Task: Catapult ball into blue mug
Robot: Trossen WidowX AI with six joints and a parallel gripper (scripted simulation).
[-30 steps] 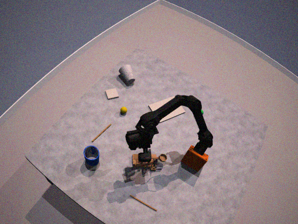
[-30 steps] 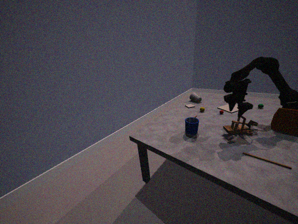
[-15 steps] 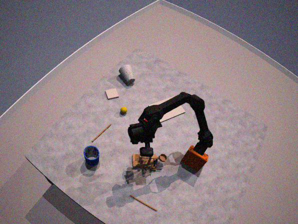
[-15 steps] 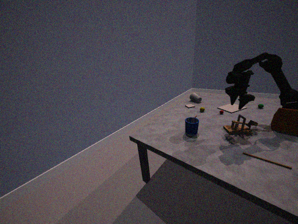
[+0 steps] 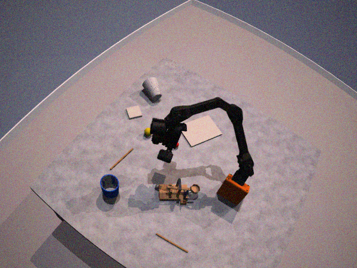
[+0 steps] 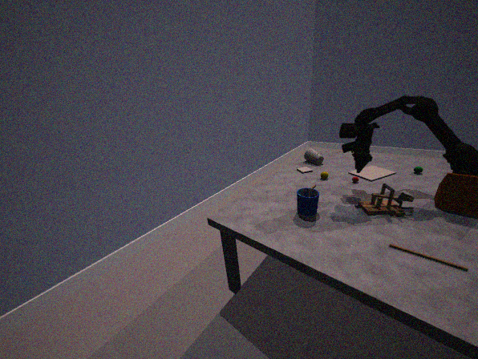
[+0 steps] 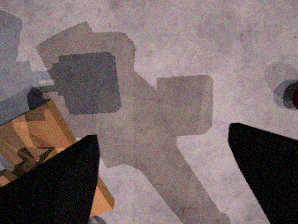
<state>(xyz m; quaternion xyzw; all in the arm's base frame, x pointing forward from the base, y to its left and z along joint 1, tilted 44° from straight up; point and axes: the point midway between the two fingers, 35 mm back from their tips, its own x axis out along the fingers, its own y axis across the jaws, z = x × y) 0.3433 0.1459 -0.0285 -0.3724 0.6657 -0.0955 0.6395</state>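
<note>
Right now the red ball is 15 cm to the right of my gripper tip, 11 cm below it and 4 cm ahead of it. Round my gripper tip: blue mug: 29 cm to the left, 10 cm below, 10 cm ahead; then wooden catapult: 17 cm behind, 7 cm below, 6 cm to the left; then yellow ball: 19 cm ahead, 10 cm to the right, 10 cm below.
</note>
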